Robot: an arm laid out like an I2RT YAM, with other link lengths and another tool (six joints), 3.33 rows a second.
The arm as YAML. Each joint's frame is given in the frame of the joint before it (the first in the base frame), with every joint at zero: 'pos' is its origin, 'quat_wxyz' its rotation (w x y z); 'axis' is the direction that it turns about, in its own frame. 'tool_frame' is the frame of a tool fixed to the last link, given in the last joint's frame.
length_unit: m
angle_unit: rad
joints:
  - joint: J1
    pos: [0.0, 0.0, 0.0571]
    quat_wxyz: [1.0, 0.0, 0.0, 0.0]
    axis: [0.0, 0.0, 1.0]
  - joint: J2
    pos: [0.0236, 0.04, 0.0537]
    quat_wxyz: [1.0, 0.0, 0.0, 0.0]
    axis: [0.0, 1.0, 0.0]
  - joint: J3
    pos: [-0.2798, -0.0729, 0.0]
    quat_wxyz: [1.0, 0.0, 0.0, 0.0]
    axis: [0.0, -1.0, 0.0]
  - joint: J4
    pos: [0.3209, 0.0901, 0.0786]
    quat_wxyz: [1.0, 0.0, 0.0, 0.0]
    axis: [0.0, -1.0, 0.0]
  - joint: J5
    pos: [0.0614, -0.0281, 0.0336]
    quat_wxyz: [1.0, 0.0, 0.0, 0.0]
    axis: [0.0, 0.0, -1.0]
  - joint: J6
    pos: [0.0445, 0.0, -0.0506]
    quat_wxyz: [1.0, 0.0, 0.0, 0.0]
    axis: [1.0, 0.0, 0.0]
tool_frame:
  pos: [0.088, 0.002, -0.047]
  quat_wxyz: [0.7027, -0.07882, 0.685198, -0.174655]
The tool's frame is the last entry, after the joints.
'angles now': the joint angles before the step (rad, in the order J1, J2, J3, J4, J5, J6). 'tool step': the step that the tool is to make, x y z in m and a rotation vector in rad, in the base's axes. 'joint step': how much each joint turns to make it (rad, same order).
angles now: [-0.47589, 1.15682, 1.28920, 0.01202, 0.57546, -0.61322]
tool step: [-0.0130, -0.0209, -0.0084, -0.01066, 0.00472, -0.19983]
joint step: [-0.01950, 0.04595, -0.00751, 0.08587, 0.17619, -0.05111]
